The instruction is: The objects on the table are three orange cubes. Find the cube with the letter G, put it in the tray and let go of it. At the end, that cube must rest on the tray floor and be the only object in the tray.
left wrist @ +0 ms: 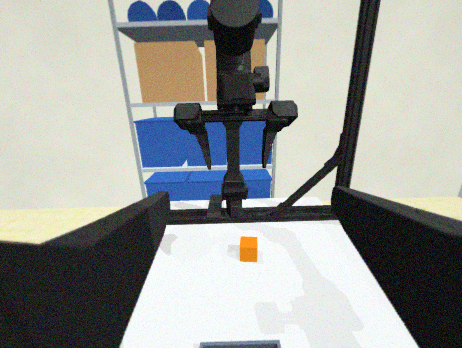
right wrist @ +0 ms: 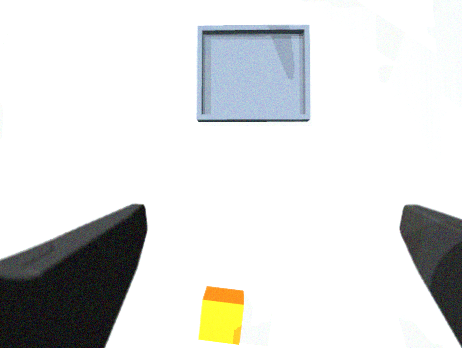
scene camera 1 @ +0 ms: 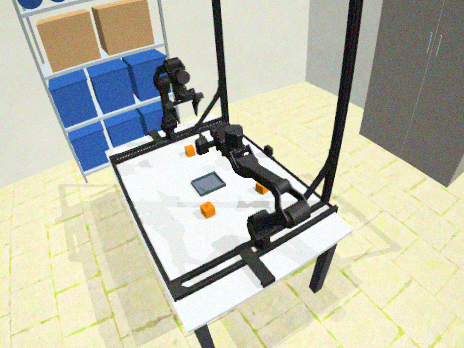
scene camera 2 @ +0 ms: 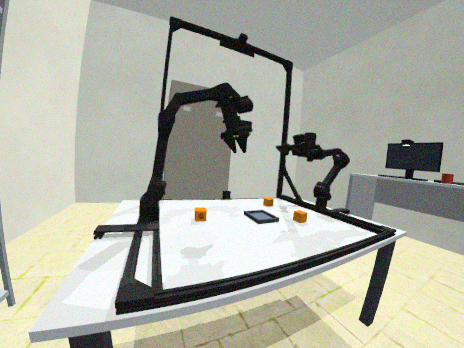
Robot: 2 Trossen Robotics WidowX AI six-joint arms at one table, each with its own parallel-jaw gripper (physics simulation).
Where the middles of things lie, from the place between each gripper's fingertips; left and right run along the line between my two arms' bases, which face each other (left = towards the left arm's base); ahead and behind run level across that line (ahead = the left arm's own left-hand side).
Scene:
I see my left gripper 34 cm above the grey-blue tray [right wrist: 202, 30] and 8 cm to the left of it. The rest, counted from my left hand: tray floor [right wrist: 242, 73] (34 cm below, 8 cm to the right).
The grey-blue tray is 28 cm below my right hand and 14 cm to the left of it. The rest, counted from my right hand: tray floor 29 cm below, 14 cm to the left.

